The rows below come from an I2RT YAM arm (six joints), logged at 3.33 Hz.
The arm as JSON. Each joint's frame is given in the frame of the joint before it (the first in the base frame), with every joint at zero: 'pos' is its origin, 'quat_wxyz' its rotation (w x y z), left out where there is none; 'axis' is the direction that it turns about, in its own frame. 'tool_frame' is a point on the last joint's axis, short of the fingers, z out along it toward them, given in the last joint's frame.
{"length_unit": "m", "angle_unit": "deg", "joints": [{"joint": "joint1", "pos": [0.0, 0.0, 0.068], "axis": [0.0, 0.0, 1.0]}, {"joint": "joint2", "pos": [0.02, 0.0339, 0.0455], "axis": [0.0, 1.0, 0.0]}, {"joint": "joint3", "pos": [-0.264, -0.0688, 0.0], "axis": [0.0, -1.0, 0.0]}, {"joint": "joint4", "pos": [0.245, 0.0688, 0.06], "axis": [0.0, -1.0, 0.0]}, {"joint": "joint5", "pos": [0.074, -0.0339, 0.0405], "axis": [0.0, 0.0, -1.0]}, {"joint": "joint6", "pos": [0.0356, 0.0, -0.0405], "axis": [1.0, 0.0, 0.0]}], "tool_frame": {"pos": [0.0, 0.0, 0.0], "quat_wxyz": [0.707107, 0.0, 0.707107, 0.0]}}
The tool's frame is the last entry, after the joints.
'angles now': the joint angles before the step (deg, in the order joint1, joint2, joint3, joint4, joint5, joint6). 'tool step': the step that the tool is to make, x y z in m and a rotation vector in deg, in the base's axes. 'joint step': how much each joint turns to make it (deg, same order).
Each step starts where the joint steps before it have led.
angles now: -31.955, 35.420, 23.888, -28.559, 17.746, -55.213
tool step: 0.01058, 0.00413, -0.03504, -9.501, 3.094, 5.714
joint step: 4.763, 1.491, -9.642, 16.240, 5.210, -8.900
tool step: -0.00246, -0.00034, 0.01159, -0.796, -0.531, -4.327
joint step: 0.351, -1.065, 2.436, -3.742, 4.097, 2.546
